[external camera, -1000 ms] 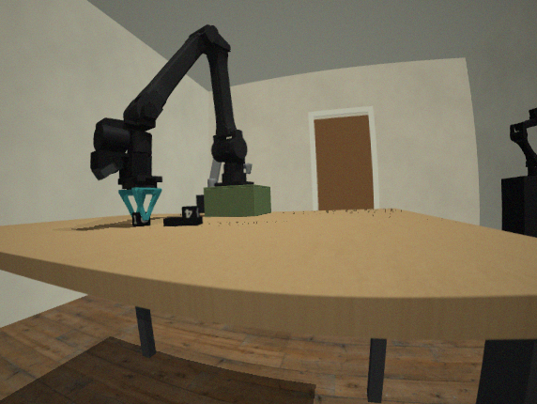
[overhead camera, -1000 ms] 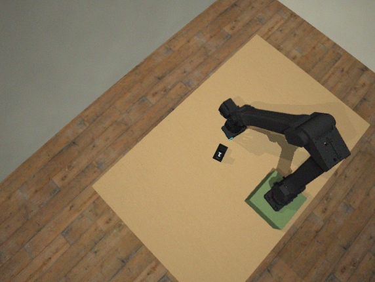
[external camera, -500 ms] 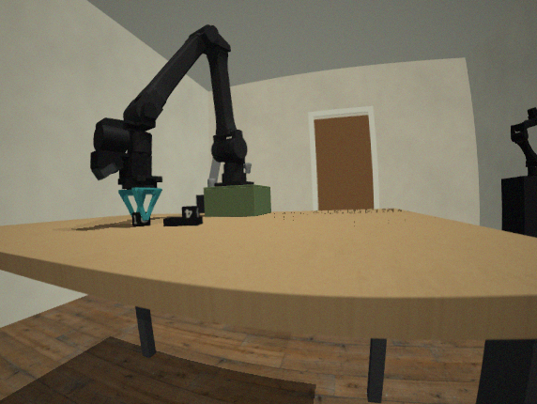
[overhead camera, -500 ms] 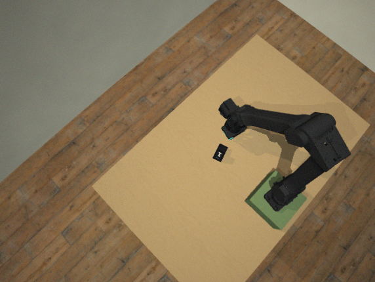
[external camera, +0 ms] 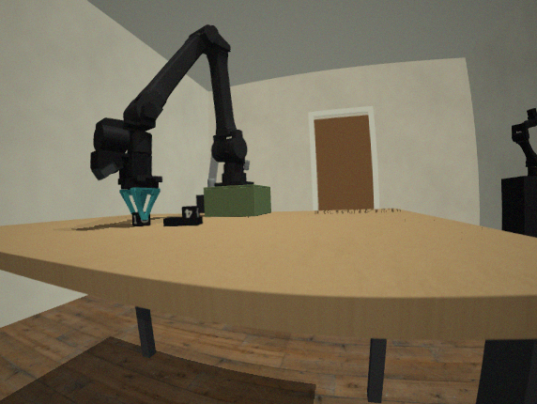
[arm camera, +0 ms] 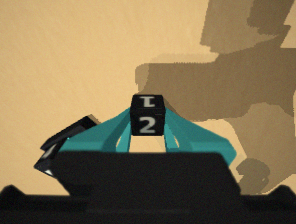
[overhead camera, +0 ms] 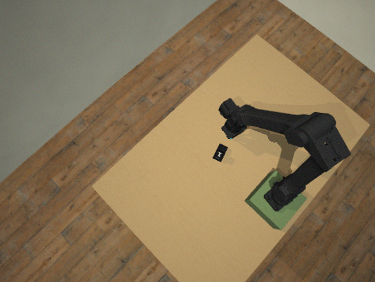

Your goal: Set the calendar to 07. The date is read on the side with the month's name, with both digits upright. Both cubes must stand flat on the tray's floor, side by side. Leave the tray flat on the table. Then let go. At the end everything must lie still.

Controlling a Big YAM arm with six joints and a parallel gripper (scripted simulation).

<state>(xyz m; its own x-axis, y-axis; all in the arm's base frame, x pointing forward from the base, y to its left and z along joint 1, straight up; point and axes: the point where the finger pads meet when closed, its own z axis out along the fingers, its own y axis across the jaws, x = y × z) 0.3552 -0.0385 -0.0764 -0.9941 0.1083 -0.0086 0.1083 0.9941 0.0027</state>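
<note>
The black calendar tray lies 4 cm behind my hand, 10 cm to the left of it and 1 cm below it. Also, from my hand: digit cube (1 cm below).
</note>
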